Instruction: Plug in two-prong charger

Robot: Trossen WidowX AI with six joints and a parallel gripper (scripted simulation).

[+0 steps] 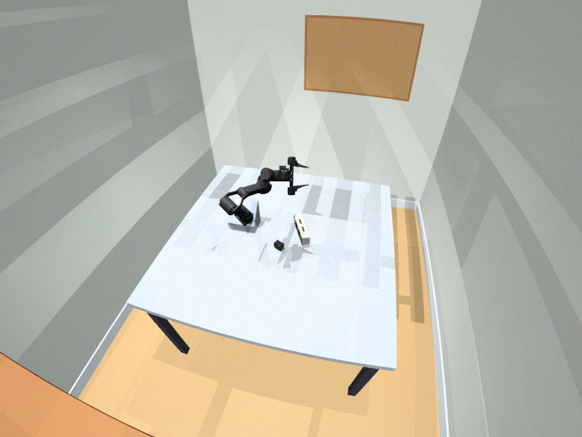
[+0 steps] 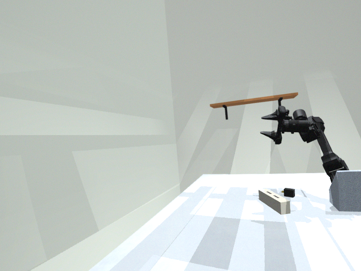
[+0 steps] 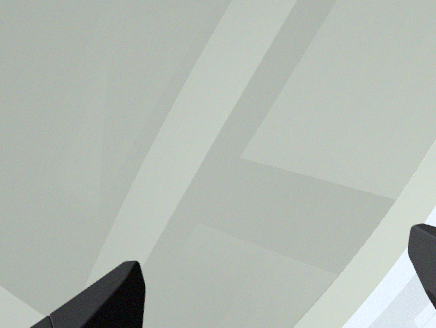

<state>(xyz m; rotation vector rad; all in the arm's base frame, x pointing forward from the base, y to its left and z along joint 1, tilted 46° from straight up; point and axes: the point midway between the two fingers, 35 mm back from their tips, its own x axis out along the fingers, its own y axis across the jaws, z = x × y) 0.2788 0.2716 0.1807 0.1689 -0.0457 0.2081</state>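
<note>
The two-prong charger is 100 mm behind my gripper tip, 160 mm to the right of it and 380 mm below it.
</note>
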